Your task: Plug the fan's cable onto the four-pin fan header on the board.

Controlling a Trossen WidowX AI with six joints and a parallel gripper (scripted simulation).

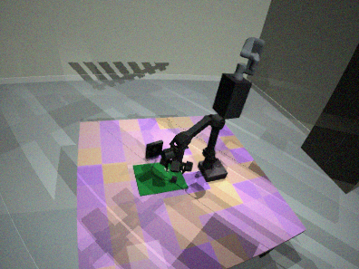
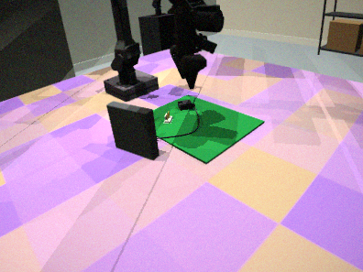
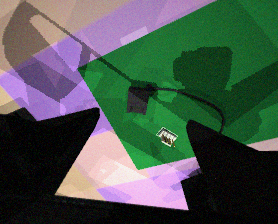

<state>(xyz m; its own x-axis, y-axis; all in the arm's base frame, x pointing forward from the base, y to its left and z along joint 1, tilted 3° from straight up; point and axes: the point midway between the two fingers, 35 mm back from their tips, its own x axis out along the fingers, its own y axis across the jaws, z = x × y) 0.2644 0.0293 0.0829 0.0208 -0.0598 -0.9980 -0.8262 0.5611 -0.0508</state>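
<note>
My gripper tip is now 70 mm above the dark plug and 10 mm past it. Round my gripper tip: black fan block (240 mm to the right, 40 mm ahead, 30 mm below); green board (100 mm below, 70 mm ahead, 50 mm to the right); white four-pin header (90 mm to the right, 80 mm below).
</note>
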